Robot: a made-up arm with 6 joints. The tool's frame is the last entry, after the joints.
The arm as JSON. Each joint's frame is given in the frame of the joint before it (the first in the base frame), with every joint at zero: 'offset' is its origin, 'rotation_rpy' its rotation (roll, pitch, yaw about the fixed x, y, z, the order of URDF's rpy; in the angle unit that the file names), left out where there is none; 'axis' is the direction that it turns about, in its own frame. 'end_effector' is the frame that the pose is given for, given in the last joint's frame.
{
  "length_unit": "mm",
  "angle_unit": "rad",
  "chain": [
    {
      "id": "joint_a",
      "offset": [
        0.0,
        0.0,
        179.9
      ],
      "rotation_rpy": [
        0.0,
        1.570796,
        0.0
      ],
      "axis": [
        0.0,
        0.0,
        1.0
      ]
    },
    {
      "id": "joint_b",
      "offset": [
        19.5,
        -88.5,
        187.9
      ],
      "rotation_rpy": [
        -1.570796,
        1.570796,
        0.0
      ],
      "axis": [
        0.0,
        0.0,
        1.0
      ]
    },
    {
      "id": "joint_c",
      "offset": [
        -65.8,
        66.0,
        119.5
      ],
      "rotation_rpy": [
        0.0,
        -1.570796,
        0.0
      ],
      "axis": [
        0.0,
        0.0,
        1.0
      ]
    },
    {
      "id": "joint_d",
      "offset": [
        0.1,
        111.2,
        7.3
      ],
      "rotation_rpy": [
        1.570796,
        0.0,
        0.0
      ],
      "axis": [
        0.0,
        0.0,
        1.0
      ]
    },
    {
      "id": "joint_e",
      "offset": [
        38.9,
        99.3,
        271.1
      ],
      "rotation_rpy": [
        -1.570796,
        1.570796,
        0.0
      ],
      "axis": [
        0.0,
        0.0,
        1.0
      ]
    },
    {
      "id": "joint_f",
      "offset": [
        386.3,
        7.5,
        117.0
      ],
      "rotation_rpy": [
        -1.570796,
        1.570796,
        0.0
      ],
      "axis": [
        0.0,
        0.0,
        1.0
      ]
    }
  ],
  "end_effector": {
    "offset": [
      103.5,
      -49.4,
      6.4
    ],
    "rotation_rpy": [
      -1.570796,
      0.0,
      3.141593
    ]
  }
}
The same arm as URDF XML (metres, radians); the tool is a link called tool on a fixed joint. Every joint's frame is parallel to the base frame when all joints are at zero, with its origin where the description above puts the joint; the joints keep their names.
<robot name="arm">
  <joint name="joint_a" type="continuous">
    <parent link="base_link"/>
    <child link="link1"/>
    <origin xyz="0 0 0.1799" rpy="0 0 0"/>
    <axis xyz="1 0 0"/>
  </joint>
  <joint name="joint_b" type="continuous">
    <parent link="link1"/>
    <child link="link2"/>
    <origin xyz="0.1879 -0.0885 -0.0195" rpy="0 0 0"/>
    <axis xyz="0 1 0"/>
  </joint>
  <joint name="joint_c" type="continuous">
    <parent link="link2"/>
    <child link="link3"/>
    <origin xyz="0.0658 0.1195 0.066" rpy="0 0 0"/>
    <axis xyz="1 0 0"/>
  </joint>
  <joint name="joint_d" type="continuous">
    <parent link="link3"/>
    <child link="link4"/>
    <origin xyz="0.0073 0.0001 0.1112" rpy="0 0 0"/>
    <axis xyz="0 0 -1"/>
  </joint>
  <joint name="joint_e" type="continuous">
    <parent link="link4"/>
    <child link="link5"/>
    <origin xyz="0.0993 0.0389 -0.2711" rpy="0 0 0"/>
    <axis xyz="1 0 0"/>
  </joint>
  <joint name="joint_f" type="continuous">
    <parent link="link5"/>
    <child link="link6"/>
    <origin xyz="0.117 -0.0075 0.3863" rpy="0 0 0"/>
    <axis xyz="0 -1 0"/>
  </joint>
  <joint name="tool_joint" type="fixed">
    <parent link="link6"/>
    <child link="tool"/>
    <origin xyz="-0.1035 -0.0064 0.0494" rpy="0 0 0"/>
  </joint>
  <link name="base_link"/>
  <link name="link1"/>
  <link name="link2"/>
  <link name="link3"/>
  <link name="link4"/>
  <link name="link5"/>
  <link name="link6"/>
  <link name="tool"/>
</robot>

